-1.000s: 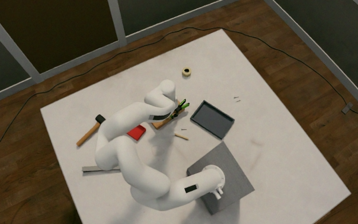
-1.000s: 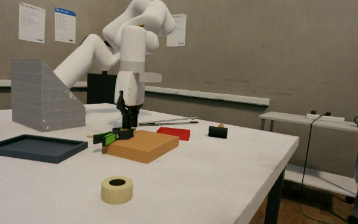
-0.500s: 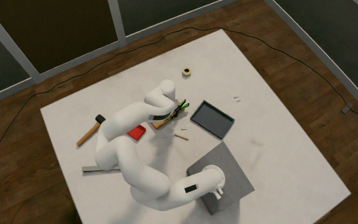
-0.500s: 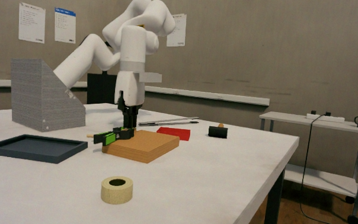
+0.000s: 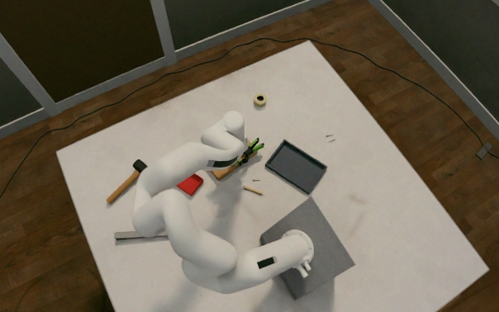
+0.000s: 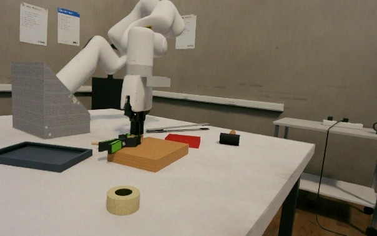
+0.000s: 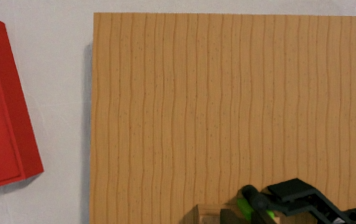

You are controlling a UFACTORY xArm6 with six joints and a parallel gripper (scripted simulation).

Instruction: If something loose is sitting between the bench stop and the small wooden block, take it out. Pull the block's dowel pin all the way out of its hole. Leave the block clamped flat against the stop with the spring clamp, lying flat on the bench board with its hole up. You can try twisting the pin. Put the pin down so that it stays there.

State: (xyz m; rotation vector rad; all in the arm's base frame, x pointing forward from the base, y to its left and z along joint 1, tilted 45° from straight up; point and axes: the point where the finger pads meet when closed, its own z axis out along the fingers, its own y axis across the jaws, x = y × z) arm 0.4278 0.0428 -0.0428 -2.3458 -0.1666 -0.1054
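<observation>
My gripper is now 2 cm above the dowel pin. The rest, counted from my hand: loose dowel (13 cm behind, 1 cm to the right, 7 cm below); small wooden block (4 cm below); red tray (4 cm ahead, 20 cm to the left, 7 cm below).
</observation>
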